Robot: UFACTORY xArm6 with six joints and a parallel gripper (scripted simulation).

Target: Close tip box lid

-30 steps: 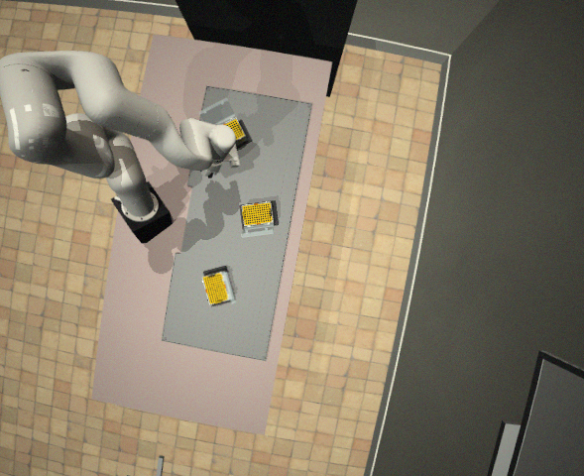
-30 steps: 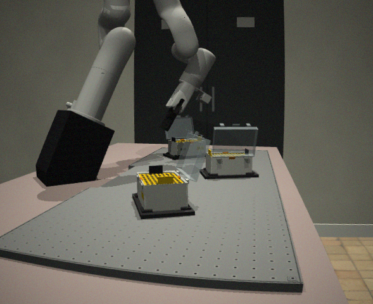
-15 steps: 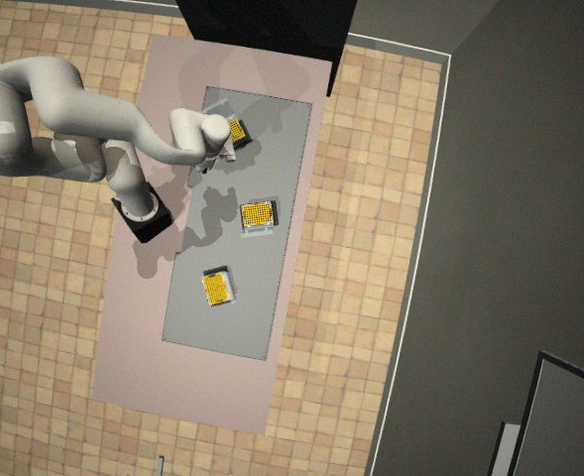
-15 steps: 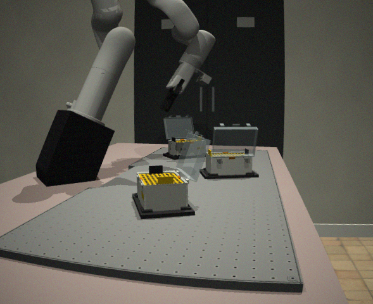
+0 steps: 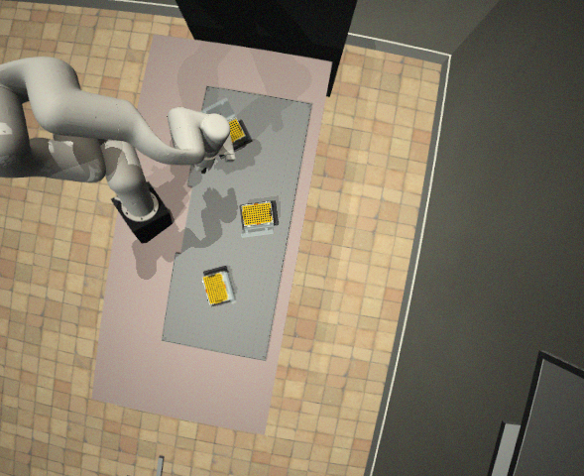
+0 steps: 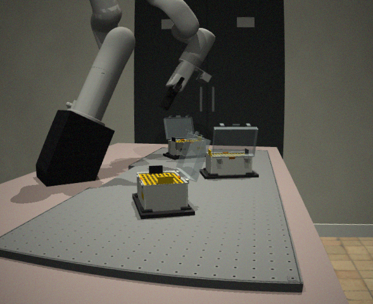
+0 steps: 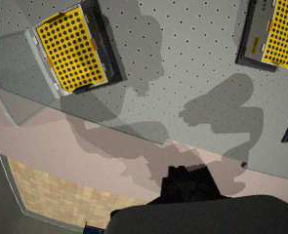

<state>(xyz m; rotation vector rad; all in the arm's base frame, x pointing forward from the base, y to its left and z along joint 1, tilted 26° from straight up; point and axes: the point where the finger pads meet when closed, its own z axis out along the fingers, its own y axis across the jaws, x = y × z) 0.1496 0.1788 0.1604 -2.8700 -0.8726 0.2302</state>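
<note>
Right now my hand is 50 mm past the lid, 220 mm to the right of it and 100 mm above it.
</note>
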